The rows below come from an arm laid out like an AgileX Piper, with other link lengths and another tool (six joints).
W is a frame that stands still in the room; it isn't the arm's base.
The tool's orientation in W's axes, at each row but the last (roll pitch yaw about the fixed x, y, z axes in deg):
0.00, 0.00, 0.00
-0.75, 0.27, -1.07
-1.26, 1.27, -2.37
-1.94, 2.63, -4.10
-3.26, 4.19, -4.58
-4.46, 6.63, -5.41
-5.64, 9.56, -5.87
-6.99, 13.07, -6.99
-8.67, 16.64, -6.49
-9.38, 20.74, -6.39
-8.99, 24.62, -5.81
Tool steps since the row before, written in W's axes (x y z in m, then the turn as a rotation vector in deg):
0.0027, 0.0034, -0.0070, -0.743, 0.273, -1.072
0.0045, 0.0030, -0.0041, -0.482, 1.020, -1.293
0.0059, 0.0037, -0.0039, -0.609, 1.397, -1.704
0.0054, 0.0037, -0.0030, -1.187, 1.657, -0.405
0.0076, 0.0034, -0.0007, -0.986, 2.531, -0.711
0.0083, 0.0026, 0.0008, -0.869, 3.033, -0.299
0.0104, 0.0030, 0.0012, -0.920, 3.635, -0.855
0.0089, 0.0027, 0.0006, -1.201, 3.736, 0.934
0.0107, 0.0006, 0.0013, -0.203, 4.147, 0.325
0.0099, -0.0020, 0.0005, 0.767, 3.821, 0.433
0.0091, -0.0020, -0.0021, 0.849, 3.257, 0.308
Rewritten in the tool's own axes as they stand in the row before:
0.0027, 0.0034, -0.0070, -0.743, 0.273, -1.072
0.0045, 0.0031, -0.0040, -0.495, 1.028, -1.282
0.0058, 0.0040, -0.0037, -0.628, 1.408, -1.688
0.0053, 0.0042, -0.0026, -1.282, 1.583, -0.411
0.0073, 0.0040, 0.0001, -1.130, 2.485, -0.655
0.0079, 0.0032, 0.0020, -1.109, 2.962, -0.200
0.0097, 0.0037, 0.0032, -1.127, 3.609, -0.706
0.0081, 0.0034, 0.0029, -1.815, 3.470, 0.967
0.0097, 0.0011, 0.0045, -0.735, 4.033, 0.736
0.0092, -0.0015, 0.0038, 0.162, 3.745, 1.150
0.0093, -0.0014, 0.0018, 0.340, 3.208, 1.008

